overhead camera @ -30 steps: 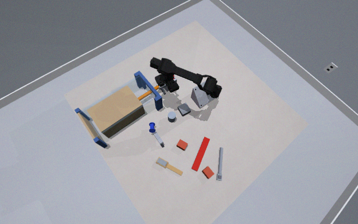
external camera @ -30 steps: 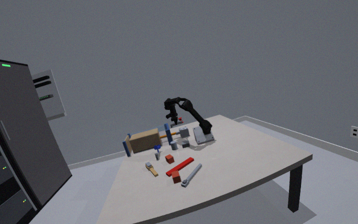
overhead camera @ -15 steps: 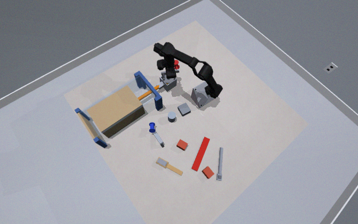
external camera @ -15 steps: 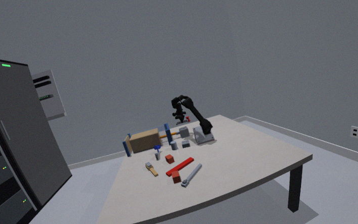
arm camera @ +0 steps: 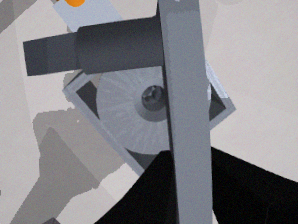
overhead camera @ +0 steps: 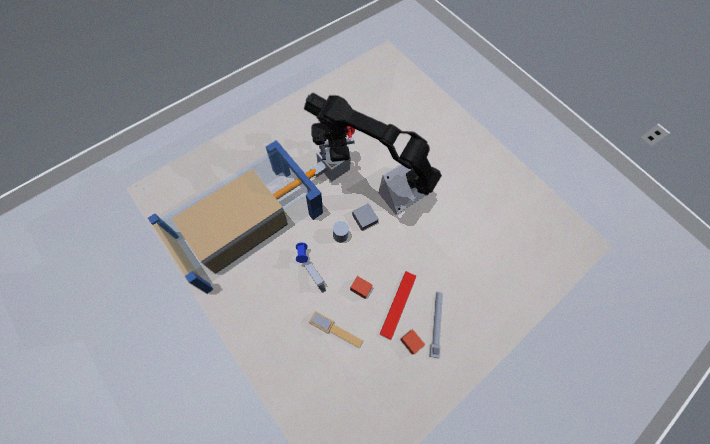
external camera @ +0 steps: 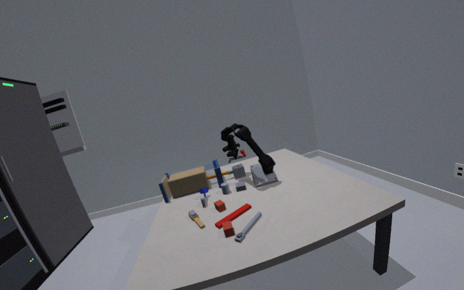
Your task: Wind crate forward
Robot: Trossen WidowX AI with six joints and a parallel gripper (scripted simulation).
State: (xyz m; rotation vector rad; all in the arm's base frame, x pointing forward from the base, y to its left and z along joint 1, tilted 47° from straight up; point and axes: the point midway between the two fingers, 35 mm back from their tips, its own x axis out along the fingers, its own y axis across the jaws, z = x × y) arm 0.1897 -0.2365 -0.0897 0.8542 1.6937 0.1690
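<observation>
Right now the red knob is 60 mm behind my gripper tip, 20 mm above it and 10 mm to the right of it. The rest, counted from my gripper tip: blue frame: 170 mm ahead, 50 mm below; then grey winch: 130 mm below, 20 mm to the right, 10 mm behind; then red-knobbed handle: 20 mm behind, 10 mm above.
</observation>
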